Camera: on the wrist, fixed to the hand. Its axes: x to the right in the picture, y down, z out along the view.
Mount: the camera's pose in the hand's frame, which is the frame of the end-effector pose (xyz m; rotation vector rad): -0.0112 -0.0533 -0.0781 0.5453 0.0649 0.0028
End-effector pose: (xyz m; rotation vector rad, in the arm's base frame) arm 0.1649 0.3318 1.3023 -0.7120 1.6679 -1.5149
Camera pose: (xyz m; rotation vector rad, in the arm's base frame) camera 0.1020 0.3774 1.3574 -0.3665 1.2065 -1.8925
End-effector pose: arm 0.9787 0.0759 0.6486 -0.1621 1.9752 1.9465
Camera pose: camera 0.9931 -0.0052 0.6009 -0.0788 2.4616 1.3481
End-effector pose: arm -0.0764 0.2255 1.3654 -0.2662 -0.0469 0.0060
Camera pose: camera -0.0839 0.1534 1.3036 0.2788 0.0205 0.0126
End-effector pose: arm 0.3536 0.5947 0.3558 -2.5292 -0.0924 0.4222
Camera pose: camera 0.3691 0.5965 0.4497 -2.0027 0.0469 0.3136
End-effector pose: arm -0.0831 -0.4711 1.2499 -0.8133 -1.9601 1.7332
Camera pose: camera -0.0332 -0.4230 1.3152 -0.6586 -1.3354 2.0691
